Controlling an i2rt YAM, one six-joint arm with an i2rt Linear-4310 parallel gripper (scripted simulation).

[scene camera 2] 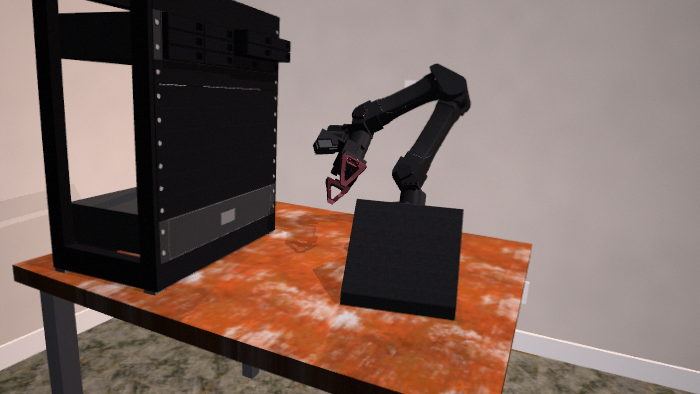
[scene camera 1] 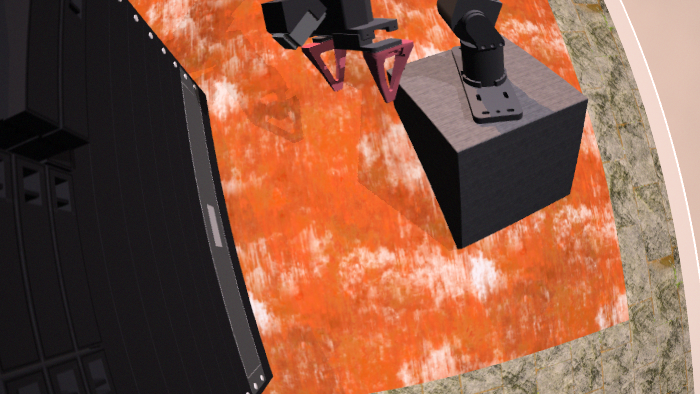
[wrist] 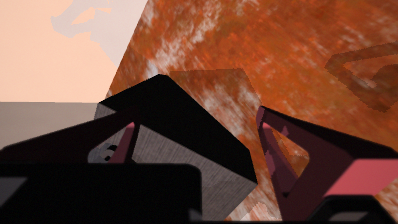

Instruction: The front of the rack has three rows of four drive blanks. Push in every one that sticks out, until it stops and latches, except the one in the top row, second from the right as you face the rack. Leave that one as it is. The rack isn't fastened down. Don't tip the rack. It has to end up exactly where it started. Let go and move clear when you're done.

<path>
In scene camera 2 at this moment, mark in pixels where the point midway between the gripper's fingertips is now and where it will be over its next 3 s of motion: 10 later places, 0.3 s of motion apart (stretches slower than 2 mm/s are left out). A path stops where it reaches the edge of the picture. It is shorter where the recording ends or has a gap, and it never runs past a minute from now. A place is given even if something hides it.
My gripper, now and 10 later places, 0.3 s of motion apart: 336, 195; 335, 189; 333, 174; 330, 156; 328, 135; 325, 117; 323, 96; 318, 76; 312, 67; 309, 60; 310, 55
</path>
